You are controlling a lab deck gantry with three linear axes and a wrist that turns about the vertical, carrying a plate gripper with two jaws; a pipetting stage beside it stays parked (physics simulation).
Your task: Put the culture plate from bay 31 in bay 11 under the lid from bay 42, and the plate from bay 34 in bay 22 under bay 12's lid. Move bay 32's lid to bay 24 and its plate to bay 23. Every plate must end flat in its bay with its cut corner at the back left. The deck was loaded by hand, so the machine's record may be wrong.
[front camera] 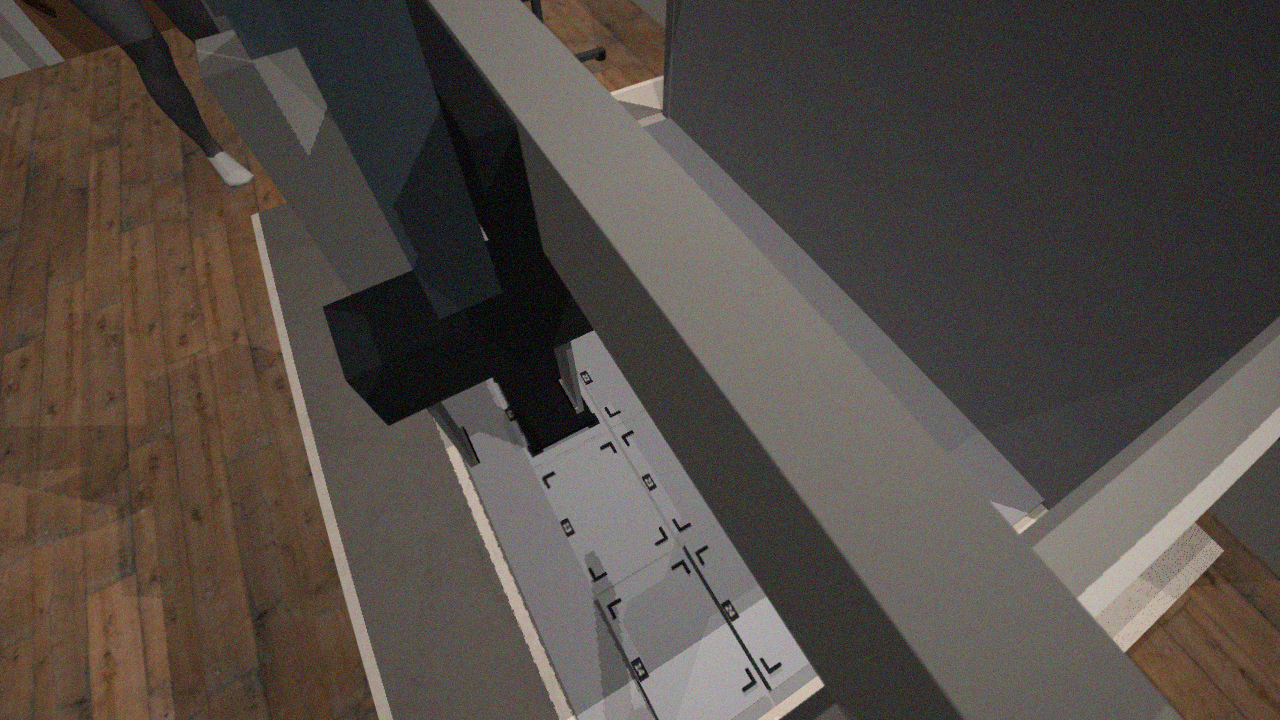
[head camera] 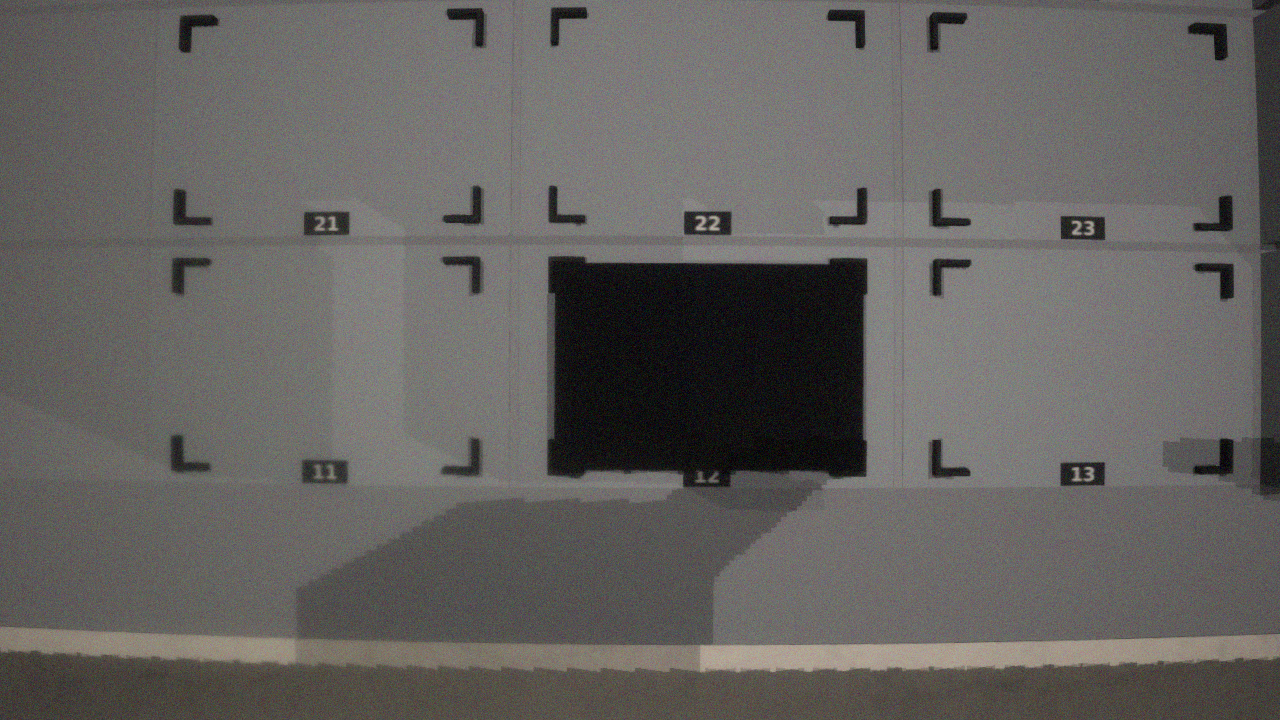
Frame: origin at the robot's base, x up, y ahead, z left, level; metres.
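Where they show: gripper, fingertip midpoint: [front camera: 521, 422]; robot's base, origin of the base link: [head camera: 183, 462].
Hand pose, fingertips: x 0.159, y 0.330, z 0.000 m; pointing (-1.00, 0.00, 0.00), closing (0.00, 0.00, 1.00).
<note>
Things, the pixels of their centre, and the offset from my fingertips. "*": a spot on its surface instead.
- black lid, body centre: [head camera: 708, 366] [front camera: 543, 396] dx -0.155, dy -0.102, dz +0.043 m
- Bay 11, surface spot: [head camera: 250, 358] * dx -0.159, dy -0.299, dz +0.046 m
- bay 22, surface spot: [head camera: 707, 116] * dx -0.159, dy -0.102, dz +0.150 m
- bay 23, surface spot: [head camera: 1083, 116] * dx -0.159, dy +0.063, dz +0.153 m
- bay 24, surface spot: [front camera: 756, 617] * dx -0.145, dy +0.245, dz +0.123 m
- Bay 13, surface spot: [head camera: 1074, 367] [front camera: 602, 504] * dx -0.159, dy +0.058, dz +0.043 m
- bay 21, surface spot: [head camera: 326, 116] * dx -0.159, dy -0.267, dz +0.151 m
My gripper [front camera: 527, 436] hangs above the deck in the front view, its two jaws wide apart and nothing between them. It does not show in the head view. A black lid [front camera: 539, 413] [head camera: 707, 367] lies flat in bay 12, within the corner marks. Its cut corner cannot be made out. Bay 11 [head camera: 250, 358], bay 22 [head camera: 707, 116] and bay 23 [head camera: 1083, 116] show their corner marks and bare surface. The visible strip of bay 24 [front camera: 756, 617] is bare; the beam hides the rest. Bays 31, 32, 34 and 42 do not show.
A wide grey gantry beam [front camera: 716, 268] crosses the front view diagonally and hides the back rows. The black gripper body [front camera: 447, 349] covers the left part of the deck there. Bay 13 [front camera: 599, 501] [head camera: 1074, 367] and bay 21 [head camera: 326, 116] show bare. Shadows fall across the deck.
</note>
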